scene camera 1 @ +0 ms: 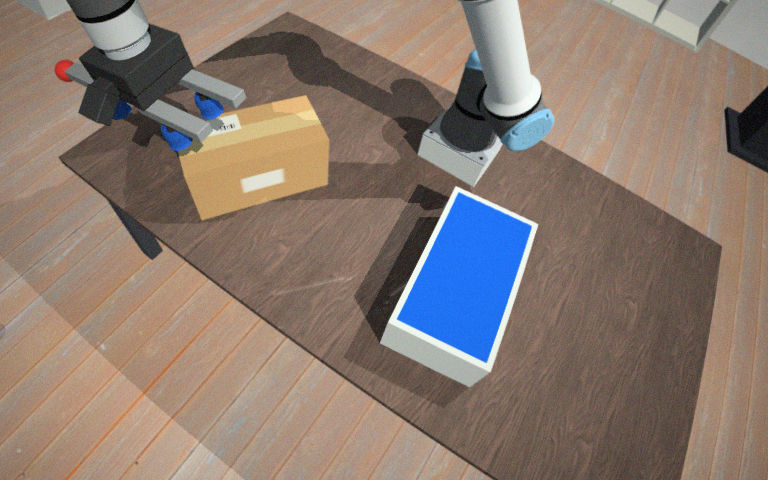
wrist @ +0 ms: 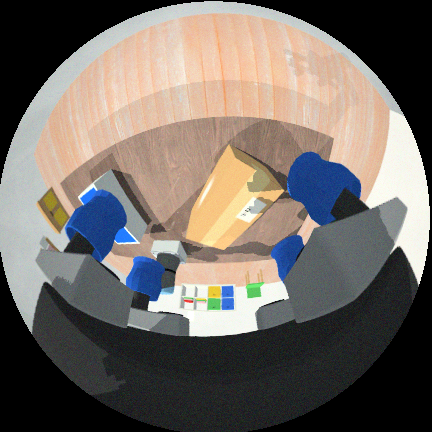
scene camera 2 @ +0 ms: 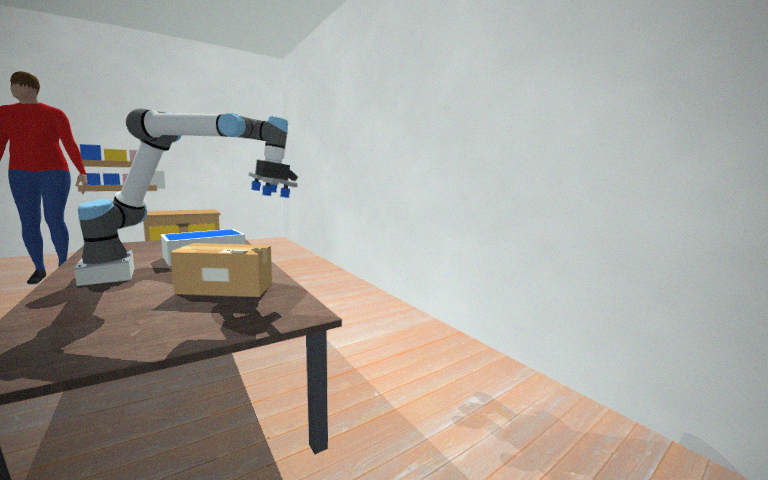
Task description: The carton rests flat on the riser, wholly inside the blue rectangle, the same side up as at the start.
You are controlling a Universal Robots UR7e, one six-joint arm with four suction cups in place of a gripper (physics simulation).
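Pixels of known places: hand, its tool point: (wrist: pixel 208 235) (scene camera 2: pixel 269 193); arm's base, origin of its link: (scene camera 1: pixel 468 132) (wrist: pixel 167 258) (scene camera 2: pixel 105 258).
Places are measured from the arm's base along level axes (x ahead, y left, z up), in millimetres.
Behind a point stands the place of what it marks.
Note:
The brown carton (scene camera 1: pixel 305 164) {x 342, y -280, z 16 mm} (scene camera 2: pixel 243 277) {x 405, y -524, z -8 mm} (wrist: pixel 220 200) {x 437, y -389, z 77 mm} stands on the table, apart from the riser, with its tape and barcode label on top and a white label on a long side. The white riser (scene camera 1: pixel 430 353) {x 588, y 148, z -5 mm} (scene camera 2: pixel 165 253) {x 228, y 126, z -34 mm} (wrist: pixel 120 195) {x 462, y 49, z -48 mm} has a blue rectangle (scene camera 1: pixel 470 277) {x 428, y 153, z 41 mm} (scene camera 2: pixel 203 234) {x 408, y 146, z 41 mm} (wrist: pixel 90 195) {x 552, y 125, z 41 mm} on its top, and the carton is not on it. My gripper (scene camera 1: pixel 161 113) {x 559, y -394, z 278 mm} (scene camera 2: pixel 270 189) (wrist: pixel 212 235) {x 559, y -394, z 278 mm} is open, its blue cups free of the carton. It hangs well above the carton's barcode end. One cup hides part of the blue rectangle in the wrist view.
The arm's base (scene camera 1: pixel 458 161) {x 90, y 14, z -24 mm} (scene camera 2: pixel 104 272) {x -5, y -90, z -37 mm} (wrist: pixel 167 246) {x 85, y -33, z -33 mm} stands on the dark table (scene camera 1: pixel 611 339) {x 329, y 519, z -79 mm} beside the riser. A person in a red top (scene camera 2: pixel 39 135) stands behind the table. A wooden cabinet (scene camera 2: pixel 181 213) is at the back, near the wall.

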